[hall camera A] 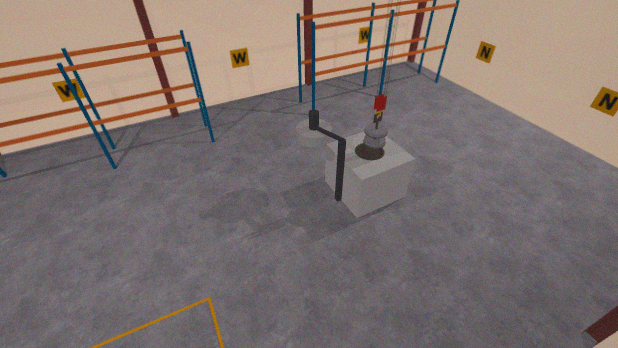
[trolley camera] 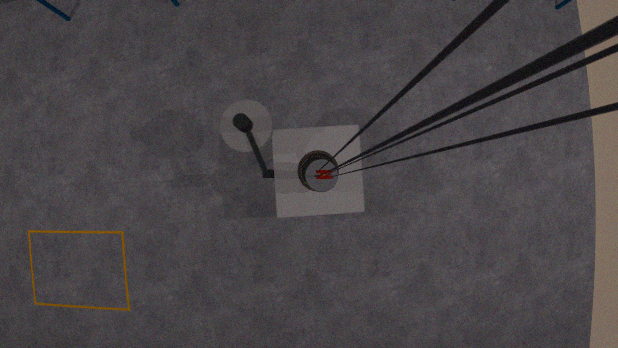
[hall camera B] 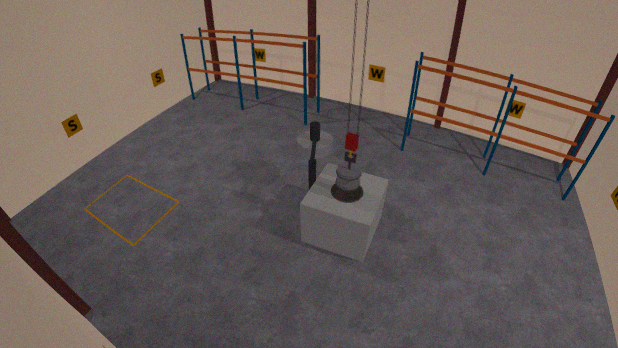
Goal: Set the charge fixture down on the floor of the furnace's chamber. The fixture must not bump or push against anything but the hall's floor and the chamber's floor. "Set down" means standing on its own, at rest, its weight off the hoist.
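The grey charge fixture point(hall camera A: 375, 138) point(hall camera B: 348, 178) point(trolley camera: 320, 184), with stacked round discs, hangs upright from my hook point(hall camera A: 378, 118) point(hall camera B: 350, 157) under the red hook block point(hall camera A: 380, 102) point(hall camera B: 352, 141). The hook is shut on its stem. The pale box-shaped furnace point(hall camera A: 385, 182) point(hall camera B: 335, 227) point(trolley camera: 345, 202) has a round dark opening point(hall camera A: 367, 154) point(hall camera B: 347, 198) point(trolley camera: 301, 170) in its top. The fixture's lower end is at this opening; how deep it reaches, and any gap to the rim, I cannot tell. In the trolley view a dark crescent shows at the fixture's upper left. The chamber floor is hidden.
A black post and arm point(hall camera A: 340, 170) point(hall camera B: 312, 172) point(trolley camera: 256, 152) stands beside the furnace, carrying a pale round lid point(hall camera A: 304, 135) point(hall camera B: 324, 143) point(trolley camera: 261, 115) off to the side. Blue-orange racks stand along the W wall. A yellow outline point(hall camera A: 150, 323) point(hall camera B: 153, 188) point(trolley camera: 75, 231) marks the floor.
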